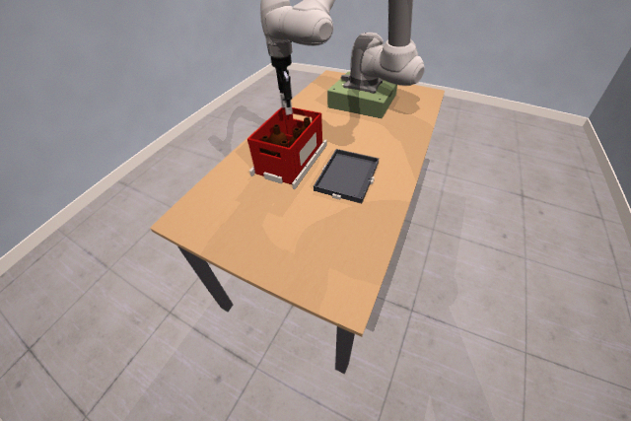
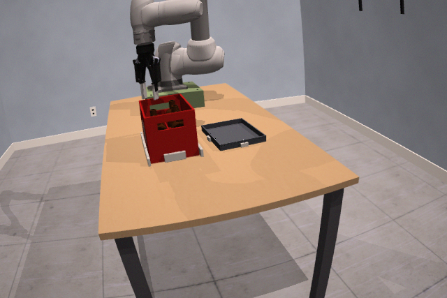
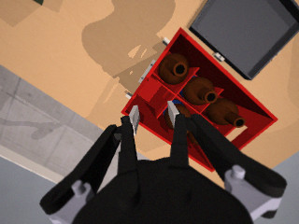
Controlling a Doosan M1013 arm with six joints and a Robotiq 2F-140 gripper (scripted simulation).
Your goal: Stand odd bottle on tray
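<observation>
My gripper is now 90 mm short of the red crate, 40 mm to the right of it and 130 mm above it. Round my hand: dark grey tray 100 mm ahead, 310 mm to the left, 200 mm below; glass bottle 180 mm ahead, 130 mm below.
</observation>
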